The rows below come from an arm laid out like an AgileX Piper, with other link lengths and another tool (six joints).
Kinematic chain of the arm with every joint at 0, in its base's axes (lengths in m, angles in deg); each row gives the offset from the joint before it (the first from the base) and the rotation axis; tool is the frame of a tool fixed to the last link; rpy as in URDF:
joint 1: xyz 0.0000 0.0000 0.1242 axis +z
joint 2: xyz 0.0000 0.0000 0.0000 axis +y
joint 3: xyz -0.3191 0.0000 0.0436 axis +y
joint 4: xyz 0.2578 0.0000 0.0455 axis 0.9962 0 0.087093
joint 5: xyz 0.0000 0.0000 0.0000 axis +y
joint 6: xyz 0.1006 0.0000 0.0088 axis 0.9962 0 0.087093
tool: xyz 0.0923 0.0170 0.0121 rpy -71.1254 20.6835 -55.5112
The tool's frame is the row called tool.
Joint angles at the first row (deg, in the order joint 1, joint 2, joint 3, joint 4, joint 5, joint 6):
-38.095 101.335 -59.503 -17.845 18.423 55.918
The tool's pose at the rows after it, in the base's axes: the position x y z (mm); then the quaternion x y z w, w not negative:
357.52 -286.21 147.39 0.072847 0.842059 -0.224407 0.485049
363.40 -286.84 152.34 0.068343 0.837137 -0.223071 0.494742
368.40 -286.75 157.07 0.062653 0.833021 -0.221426 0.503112
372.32 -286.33 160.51 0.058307 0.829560 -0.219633 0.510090
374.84 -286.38 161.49 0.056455 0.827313 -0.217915 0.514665
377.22 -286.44 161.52 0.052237 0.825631 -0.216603 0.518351
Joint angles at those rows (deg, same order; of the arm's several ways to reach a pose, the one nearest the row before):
-37.985 101.290 -60.311 -16.184 17.523 54.112
-37.910 101.405 -61.130 -14.145 16.966 51.942
-37.820 101.415 -61.806 -12.042 16.546 49.557
-37.747 101.425 -62.248 -10.118 16.116 47.458
-37.767 101.584 -62.463 -8.589 15.656 45.895
-37.781 101.822 -62.583 -7.277 15.079 44.256

